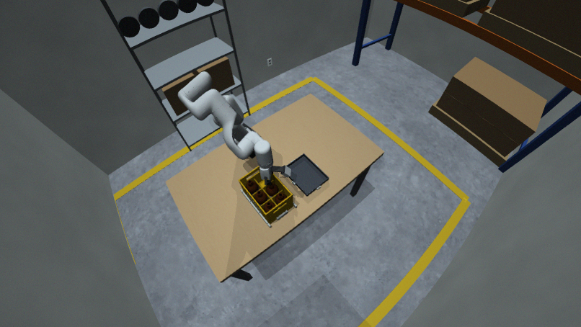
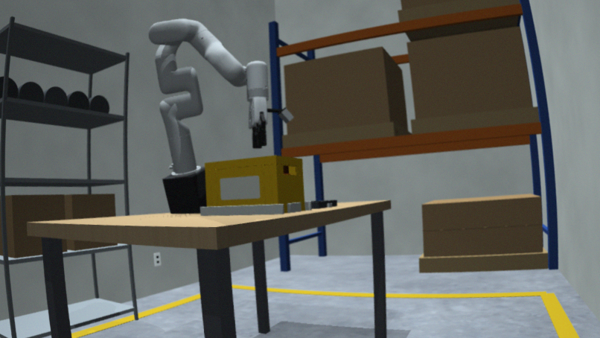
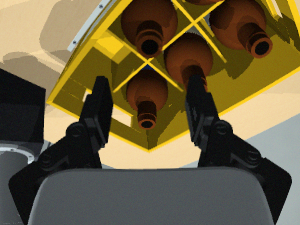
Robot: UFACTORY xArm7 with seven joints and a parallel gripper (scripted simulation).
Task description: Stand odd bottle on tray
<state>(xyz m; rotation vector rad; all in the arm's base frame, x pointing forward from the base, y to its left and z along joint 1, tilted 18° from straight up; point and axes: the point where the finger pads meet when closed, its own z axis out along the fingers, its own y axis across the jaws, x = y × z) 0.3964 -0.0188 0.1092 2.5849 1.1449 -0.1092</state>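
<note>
Now: hand 4 cm to the left of the crate and 16 cm above it. From my hand the other things lie so: tray (1 cm ahead, 25 cm to the left, 23 cm below); bottle (9 cm ahead, 15 cm below).
</note>
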